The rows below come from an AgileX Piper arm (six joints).
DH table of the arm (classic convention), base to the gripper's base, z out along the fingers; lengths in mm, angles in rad. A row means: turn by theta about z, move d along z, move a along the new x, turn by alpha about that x. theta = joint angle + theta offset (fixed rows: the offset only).
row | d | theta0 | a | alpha
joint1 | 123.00 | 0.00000 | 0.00 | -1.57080
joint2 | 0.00 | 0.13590 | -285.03 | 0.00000
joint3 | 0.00 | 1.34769 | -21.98 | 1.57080
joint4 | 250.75 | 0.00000 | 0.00 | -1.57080
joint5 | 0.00 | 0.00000 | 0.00 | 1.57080
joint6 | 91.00 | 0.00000 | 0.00 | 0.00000
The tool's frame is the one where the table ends.
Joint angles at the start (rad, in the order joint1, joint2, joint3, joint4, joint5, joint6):
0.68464, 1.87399, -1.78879, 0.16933, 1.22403, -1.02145
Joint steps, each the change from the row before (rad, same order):
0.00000, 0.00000, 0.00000, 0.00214, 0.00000, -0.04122
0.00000, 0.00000, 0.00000, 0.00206, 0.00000, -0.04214
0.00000, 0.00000, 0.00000, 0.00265, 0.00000, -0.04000
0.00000, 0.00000, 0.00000, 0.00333, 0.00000, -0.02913
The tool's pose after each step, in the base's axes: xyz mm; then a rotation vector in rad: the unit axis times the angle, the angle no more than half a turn. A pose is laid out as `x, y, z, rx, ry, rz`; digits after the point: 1 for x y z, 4 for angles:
302.9, 266.1, 319.2, -2.0927, 1.8064, 0.1419
302.8, 266.3, 319.2, -2.1284, 1.7610, 0.1336
302.7, 266.5, 319.3, -2.1611, 1.7173, 0.1265
302.5, 266.7, 319.3, -2.1839, 1.6851, 0.1232

